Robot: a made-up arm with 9 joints. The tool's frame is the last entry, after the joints.
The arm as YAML. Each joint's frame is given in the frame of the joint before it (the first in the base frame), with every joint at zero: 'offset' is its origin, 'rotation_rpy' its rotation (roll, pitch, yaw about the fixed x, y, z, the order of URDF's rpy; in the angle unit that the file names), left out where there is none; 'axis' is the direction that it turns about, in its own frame. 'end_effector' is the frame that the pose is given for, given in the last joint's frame.
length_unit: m
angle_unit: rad
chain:
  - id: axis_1
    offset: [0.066, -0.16, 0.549]
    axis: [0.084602, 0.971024, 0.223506]
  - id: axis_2
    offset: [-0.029, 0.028, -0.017]
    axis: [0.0, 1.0, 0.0]
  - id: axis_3
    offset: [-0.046, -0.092, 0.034]
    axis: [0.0, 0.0, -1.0]
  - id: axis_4
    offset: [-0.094, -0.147, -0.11]
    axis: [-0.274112, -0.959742, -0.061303]
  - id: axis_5
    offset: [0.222, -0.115, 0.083]
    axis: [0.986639, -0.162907, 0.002]
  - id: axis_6
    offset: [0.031, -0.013, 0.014]
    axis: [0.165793, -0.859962, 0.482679]
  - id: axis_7
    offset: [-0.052, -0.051, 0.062]
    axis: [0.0, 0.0, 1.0]
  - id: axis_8
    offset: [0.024, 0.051, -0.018]
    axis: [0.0, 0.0, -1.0]
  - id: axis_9
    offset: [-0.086, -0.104, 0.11]
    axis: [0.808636, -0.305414, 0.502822]
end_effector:
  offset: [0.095, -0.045, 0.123]
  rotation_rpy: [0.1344, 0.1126, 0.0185]
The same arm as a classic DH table. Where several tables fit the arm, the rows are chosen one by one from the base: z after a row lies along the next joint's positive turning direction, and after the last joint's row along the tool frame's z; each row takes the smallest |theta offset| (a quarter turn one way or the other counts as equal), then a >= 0, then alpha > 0; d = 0 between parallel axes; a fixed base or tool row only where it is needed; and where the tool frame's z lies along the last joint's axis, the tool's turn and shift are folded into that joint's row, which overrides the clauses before.
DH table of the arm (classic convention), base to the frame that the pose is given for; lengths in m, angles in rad. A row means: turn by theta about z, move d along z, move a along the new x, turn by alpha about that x. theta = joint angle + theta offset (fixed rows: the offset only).
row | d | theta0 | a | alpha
base (fixed) | 0.5842 | -0.0869 | 0.0796 | -1.3454
axis_1 | -0.2671 | 0.3717 | -0.0211 | -0.2413
axis_2 | 0.0423 | -0.3619 | -0.0460 | -1.5708
axis_3 | 0.0657 | 0.2782 | -0.0500 | -1.5095
axis_4 | 0.2400 | 1.5658 | 0.0871 | 1.6853
axis_5 | 0.2746 | -0.5922 | 0.0081 | -1.2612
axis_6 | 0.0604 | -1.3960 | -0.0607 | -1.0671
axis_7 | 0.0000 | 0.9405 | 0.0564 | 3.1416
axis_8 | -0.1573 | -0.0787 | -0.1277 | -2.0977
axis_9 | 0.0581 | 0.1070 | -0.0028 | -0.8925
tool (fixed) | 0.0697 | -1.2596 | 0.0000 | 0.0000

